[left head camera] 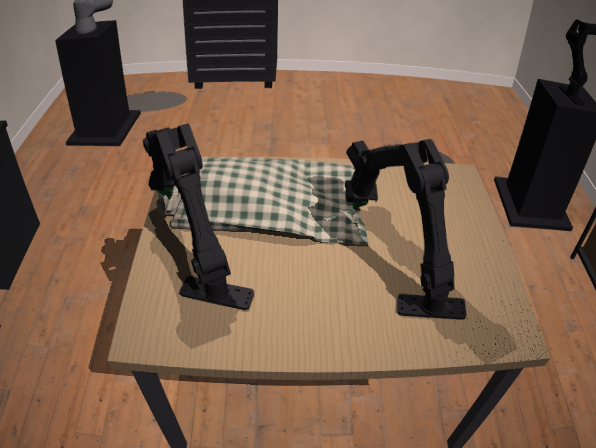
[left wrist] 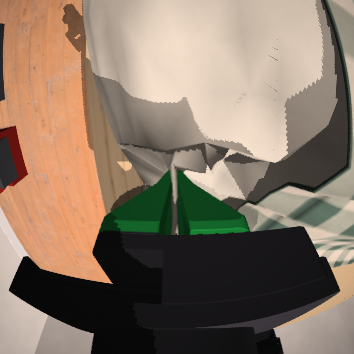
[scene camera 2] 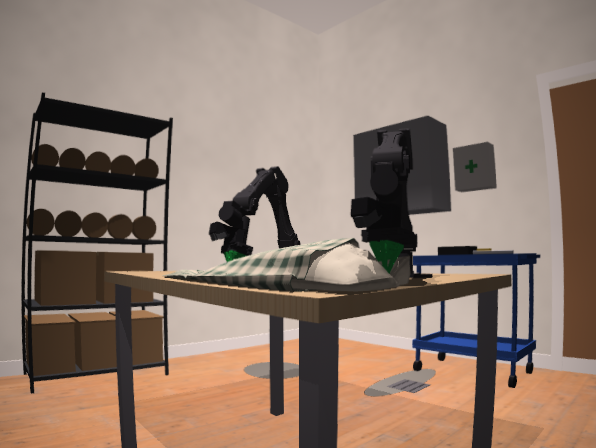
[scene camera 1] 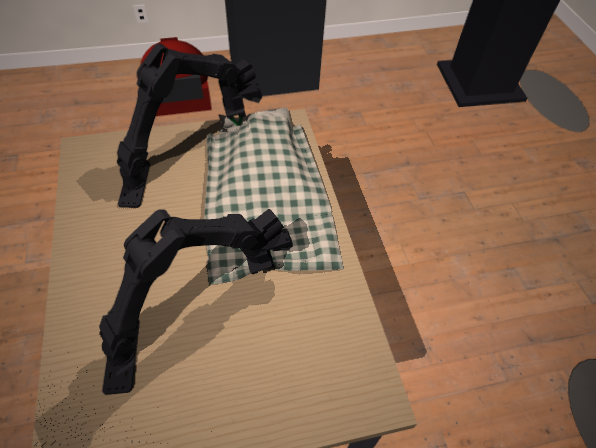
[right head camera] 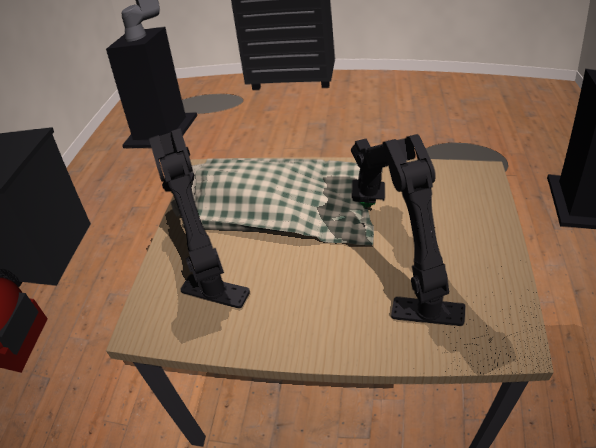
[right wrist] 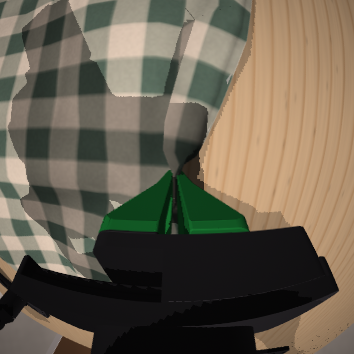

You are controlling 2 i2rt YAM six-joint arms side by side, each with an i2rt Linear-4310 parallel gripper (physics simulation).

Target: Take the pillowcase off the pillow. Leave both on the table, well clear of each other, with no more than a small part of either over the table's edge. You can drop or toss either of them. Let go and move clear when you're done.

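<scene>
The green-and-cream checked pillowcase [left head camera: 250,195] [right head camera: 255,195] [scene camera 1: 265,175] [right wrist: 120,40] lies on the table around most of the cream pillow [scene camera 2: 340,265] [left wrist: 215,60]. The pillow's bare end sticks out of the case's open end near the table's edge. My left gripper [left wrist: 174,177] [scene camera 1: 237,121] is shut on a thin fold of the pillow's corner at that end. My right gripper [right wrist: 174,177] [left head camera: 357,204] is shut on the pillowcase at its opposite, flatter end, where the cloth is pinched into a ridge running to the fingertips. The pillow inside the case is hidden.
The wooden table [left head camera: 310,320] [scene camera 2: 320,310] carries both arm bases near its front. The pillow and case lie along its back edge in the left head camera. A shelf rack [scene camera 2: 169,200] and a blue cart [scene camera 2: 475,259] stand beyond the table.
</scene>
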